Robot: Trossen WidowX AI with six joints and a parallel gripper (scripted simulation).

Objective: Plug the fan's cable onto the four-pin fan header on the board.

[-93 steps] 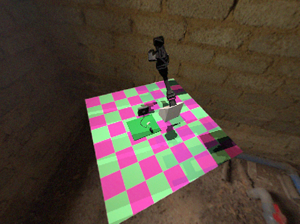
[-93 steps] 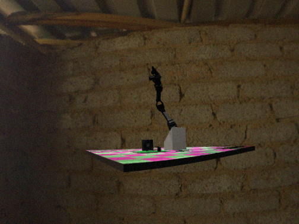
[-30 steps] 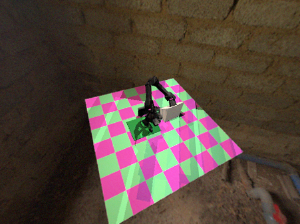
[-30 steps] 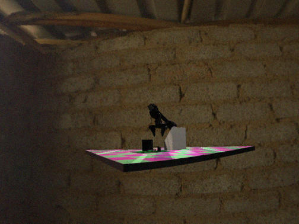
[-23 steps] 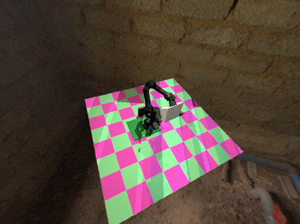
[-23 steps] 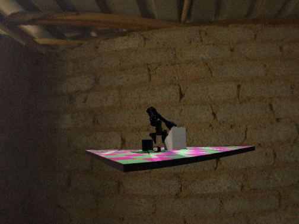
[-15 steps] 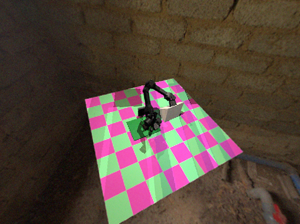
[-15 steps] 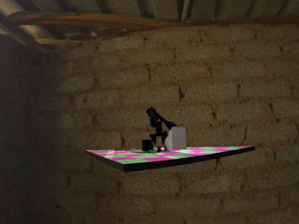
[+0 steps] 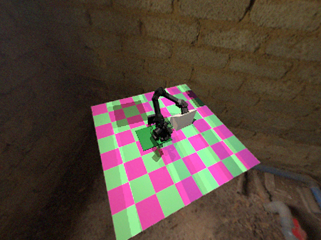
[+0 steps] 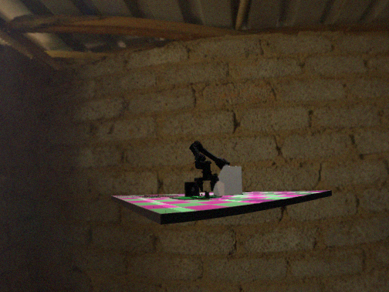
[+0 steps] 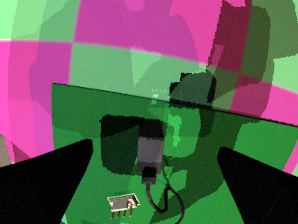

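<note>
The dark plug lies 10 mm to the right of my gripper tip and 20 mm below it. Also, from my gripper tip: green board 40 mm ahead, 100 mm to the right, 60 mm below; then black fan 40 mm behind, 240 mm to the right, 10 mm above.
</note>
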